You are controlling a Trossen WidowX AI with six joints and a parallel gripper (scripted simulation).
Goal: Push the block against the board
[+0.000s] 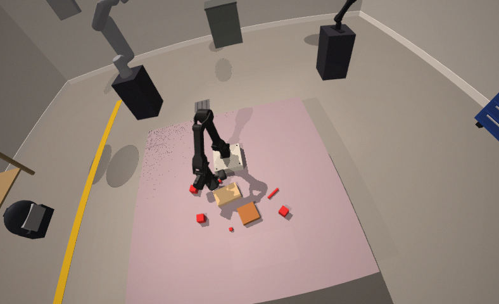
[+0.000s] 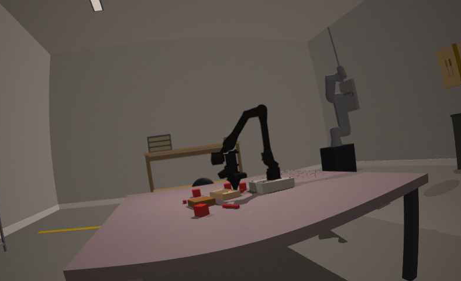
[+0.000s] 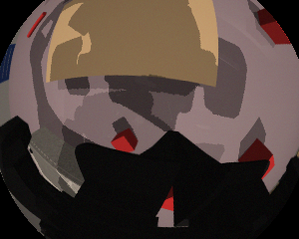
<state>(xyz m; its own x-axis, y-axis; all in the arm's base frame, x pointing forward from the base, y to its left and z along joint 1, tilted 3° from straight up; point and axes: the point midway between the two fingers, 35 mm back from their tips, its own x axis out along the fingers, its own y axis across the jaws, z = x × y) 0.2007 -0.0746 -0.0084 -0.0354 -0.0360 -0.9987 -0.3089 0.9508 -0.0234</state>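
Right now my gripper tip is 80 mm to the right of the tan board, 70 mm short of it and 10 mm below it. Round my gripper tip: orange square block (200 mm to the left, 200 mm ahead, 10 mm above); then red stick (350 mm to the left, 90 mm ahead).
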